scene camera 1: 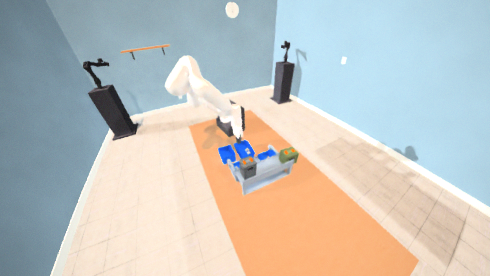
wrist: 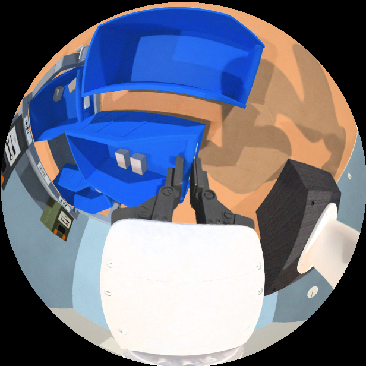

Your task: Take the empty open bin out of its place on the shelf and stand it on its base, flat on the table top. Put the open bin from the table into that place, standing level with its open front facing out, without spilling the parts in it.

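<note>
My gripper [scene camera 1: 239, 140] [wrist: 186, 167] is shut on one wall of a blue open bin [scene camera 1: 241, 150] [wrist: 105, 175]. Two pale grey blocks [wrist: 131, 161] lie inside this bin. It hangs roughly upright above the orange surface [scene camera 1: 310, 210], beside the shelf. The empty blue open bin [scene camera 1: 227, 154] [wrist: 185, 57] stands on its base on the orange surface, next to the held bin and apart from it. The grey shelf [scene camera 1: 272, 168] [wrist: 67, 62] stands close by; its vacant place is partly hidden by the held bin in the wrist view.
Another blue bin [wrist: 55, 107] with grey parts and a further blue bin [scene camera 1: 266, 154] [wrist: 82, 189] are on the shelf. A grey box [scene camera 1: 248, 170] and a green box [scene camera 1: 288, 156] [wrist: 56, 219] stand on its top. The dark base block [wrist: 287, 225] is behind the gripper.
</note>
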